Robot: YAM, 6 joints.
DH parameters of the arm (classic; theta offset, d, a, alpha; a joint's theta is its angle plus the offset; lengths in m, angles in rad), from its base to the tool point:
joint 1: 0 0.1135 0.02 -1.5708
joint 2: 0 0 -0.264 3.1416
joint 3: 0.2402 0 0.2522 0
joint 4: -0.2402 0 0.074 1.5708
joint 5: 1.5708 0 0 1.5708
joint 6: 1.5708 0.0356 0 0
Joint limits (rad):
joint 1: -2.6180..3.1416
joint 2: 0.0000..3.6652
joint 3: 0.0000..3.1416
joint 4: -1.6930..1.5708
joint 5: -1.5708..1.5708
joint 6: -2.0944..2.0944
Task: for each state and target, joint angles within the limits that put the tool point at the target. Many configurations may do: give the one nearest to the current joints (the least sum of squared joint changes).
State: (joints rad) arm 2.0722 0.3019 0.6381 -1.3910 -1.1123 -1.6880
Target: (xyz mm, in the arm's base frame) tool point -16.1 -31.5 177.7
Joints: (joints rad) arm 2.1860 0.0087 0.4029 -1.6930 -1.0759 -1.6880
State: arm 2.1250 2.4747 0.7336 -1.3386 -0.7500 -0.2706
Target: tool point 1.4 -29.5 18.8
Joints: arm 2.3231 3.2092 0.3676 -0.8327 -0.5675 -0.2706
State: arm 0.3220 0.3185 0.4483 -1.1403 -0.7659 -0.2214
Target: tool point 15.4 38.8 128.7
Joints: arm 0.4964 0.2985 0.1933 -1.3169 -0.8516 -0.2214
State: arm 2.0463 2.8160 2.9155 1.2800 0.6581 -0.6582
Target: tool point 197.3 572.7 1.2
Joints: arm 1.2745 3.3151 2.6509 1.0341 0.6487 -0.6582
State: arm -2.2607 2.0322 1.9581 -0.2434 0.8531 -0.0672
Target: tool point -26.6 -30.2 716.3
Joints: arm -1.8744 1.3342 2.5226 -0.0362 0.4774 -0.0672
